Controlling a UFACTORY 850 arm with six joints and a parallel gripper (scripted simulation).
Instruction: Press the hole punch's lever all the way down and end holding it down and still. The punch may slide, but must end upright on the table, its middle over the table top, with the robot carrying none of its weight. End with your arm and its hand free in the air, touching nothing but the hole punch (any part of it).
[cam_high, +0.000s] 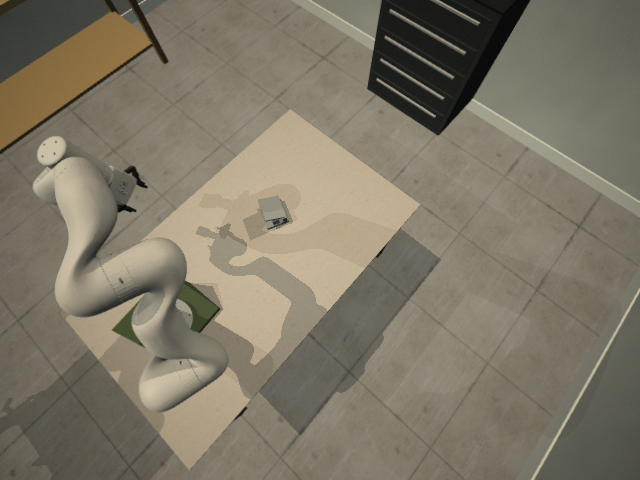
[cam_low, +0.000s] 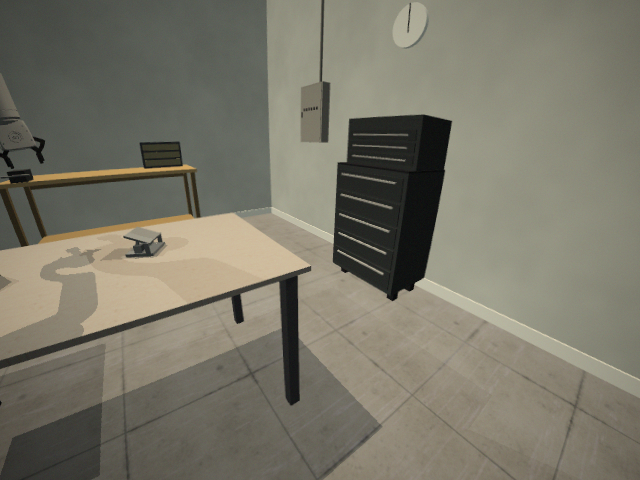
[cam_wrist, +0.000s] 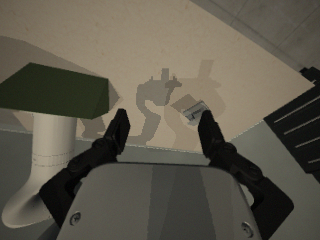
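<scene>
The grey hole punch lies 310 mm to the right of my hand, 310 mm below it and 310 mm ahead of it.
</scene>
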